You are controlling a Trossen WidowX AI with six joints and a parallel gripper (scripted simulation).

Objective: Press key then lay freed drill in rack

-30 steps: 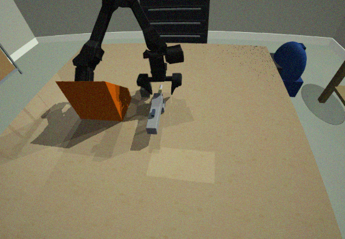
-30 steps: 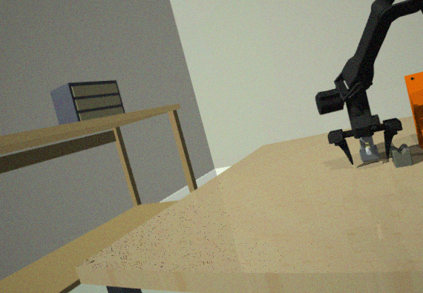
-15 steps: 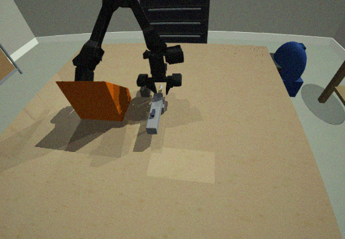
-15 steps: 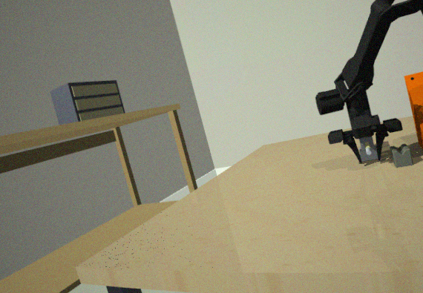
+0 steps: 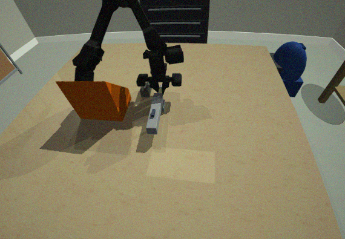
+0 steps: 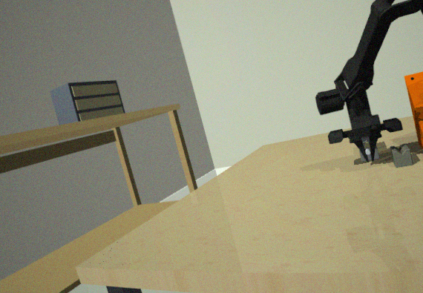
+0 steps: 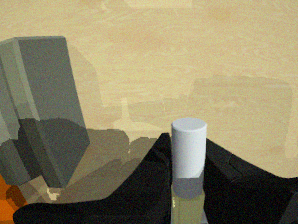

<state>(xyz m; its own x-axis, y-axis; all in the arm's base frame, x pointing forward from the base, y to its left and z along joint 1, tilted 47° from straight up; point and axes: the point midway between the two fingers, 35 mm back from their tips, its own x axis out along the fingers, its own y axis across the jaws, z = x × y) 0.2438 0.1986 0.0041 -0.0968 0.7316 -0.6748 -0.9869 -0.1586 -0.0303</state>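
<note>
Now: the drill 40 mm to the right of my gripper tip and 40 mm above it. From my gripper tip the other things lie so: dark blue key (20 mm ahead, 170 mm to the right, 40 mm above); rack (80 mm behind, 20 mm to the left, 10 mm above); long light grey block (20 mm ahead, 140 mm to the right, 30 mm above).
</note>
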